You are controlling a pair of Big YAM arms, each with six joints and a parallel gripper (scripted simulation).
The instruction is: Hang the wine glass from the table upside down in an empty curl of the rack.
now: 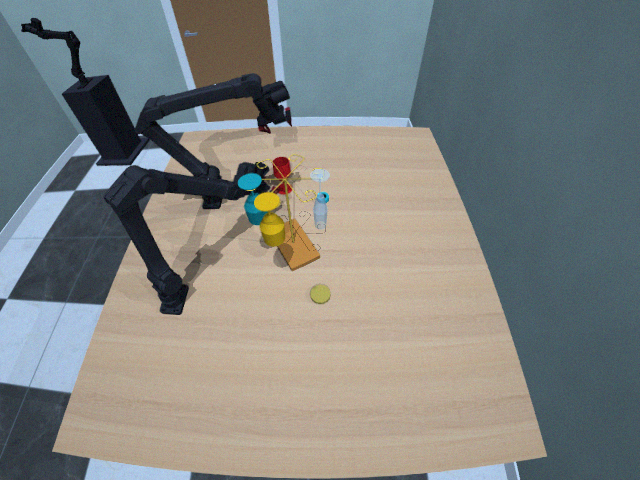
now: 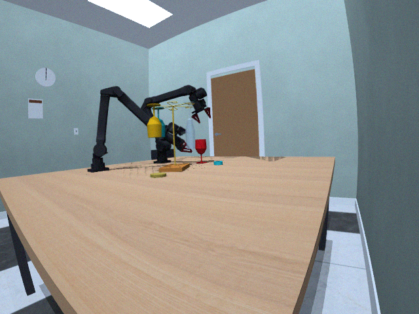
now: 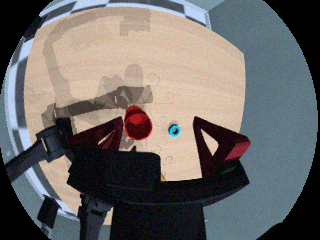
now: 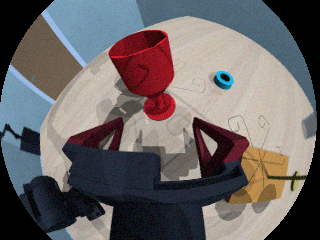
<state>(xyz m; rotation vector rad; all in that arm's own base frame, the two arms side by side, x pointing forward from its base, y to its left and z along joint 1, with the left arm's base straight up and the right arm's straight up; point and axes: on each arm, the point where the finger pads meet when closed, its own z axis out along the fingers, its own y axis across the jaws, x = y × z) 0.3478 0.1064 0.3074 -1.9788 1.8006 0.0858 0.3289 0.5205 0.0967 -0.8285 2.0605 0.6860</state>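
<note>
My right gripper is now 4 cm short of the red wine glass, 7 cm to the right of it and 3 cm above it. The rest, counted from my right hand: gold wire rack (13 cm ahead, 25 cm to the right, 9 cm above); teal glass (2 cm ahead, 27 cm to the right, 19 cm above); clear glass (24 cm ahead, 23 cm to the right, 16 cm above).
</note>
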